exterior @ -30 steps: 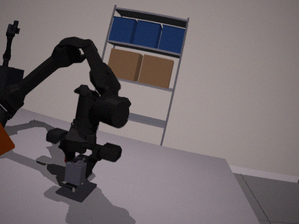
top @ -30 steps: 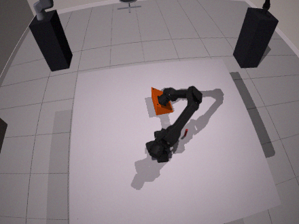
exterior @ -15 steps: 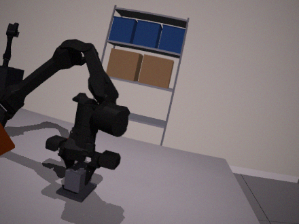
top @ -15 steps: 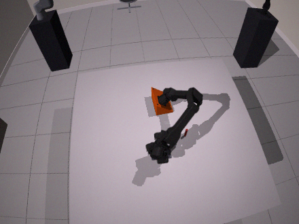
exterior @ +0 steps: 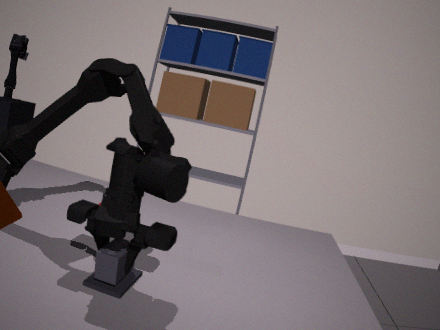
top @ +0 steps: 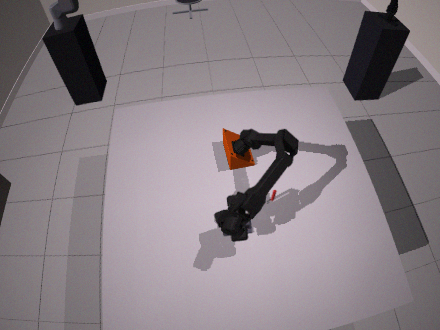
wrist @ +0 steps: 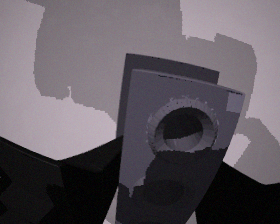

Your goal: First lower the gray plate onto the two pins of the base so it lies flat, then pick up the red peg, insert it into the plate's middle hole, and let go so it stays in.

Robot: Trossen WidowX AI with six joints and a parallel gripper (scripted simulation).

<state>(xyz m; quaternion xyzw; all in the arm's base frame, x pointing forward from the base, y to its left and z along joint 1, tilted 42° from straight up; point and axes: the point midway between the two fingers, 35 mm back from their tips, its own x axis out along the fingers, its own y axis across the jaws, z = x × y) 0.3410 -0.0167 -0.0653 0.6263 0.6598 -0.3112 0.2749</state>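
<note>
The gray plate is 3 cm above my gripper tip. Also, from my gripper tip: red peg 11 cm behind, 18 cm to the left, 2 cm above; then dark gray base 2 cm below.
</note>
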